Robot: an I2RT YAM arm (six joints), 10 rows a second.
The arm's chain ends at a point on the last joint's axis. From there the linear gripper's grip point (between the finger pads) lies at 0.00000 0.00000 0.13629 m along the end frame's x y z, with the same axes.
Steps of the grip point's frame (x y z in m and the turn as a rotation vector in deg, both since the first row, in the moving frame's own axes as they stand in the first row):
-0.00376, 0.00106, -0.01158, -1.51, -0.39, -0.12
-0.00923, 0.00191, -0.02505, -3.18, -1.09, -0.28
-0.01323, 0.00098, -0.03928, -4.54, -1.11, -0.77
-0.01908, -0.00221, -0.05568, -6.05, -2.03, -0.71
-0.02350, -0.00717, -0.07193, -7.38, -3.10, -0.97
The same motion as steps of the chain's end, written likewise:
-0.00284, -0.00253, -0.01153, -1.51, -0.39, -0.12
-0.00666, -0.00566, -0.02482, -3.18, -1.09, -0.28
-0.01067, -0.00982, -0.03883, -4.54, -1.11, -0.77
-0.01435, -0.01660, -0.05484, -6.05, -2.03, -0.71
-0.01630, -0.02473, -0.07060, -7.38, -3.10, -0.97

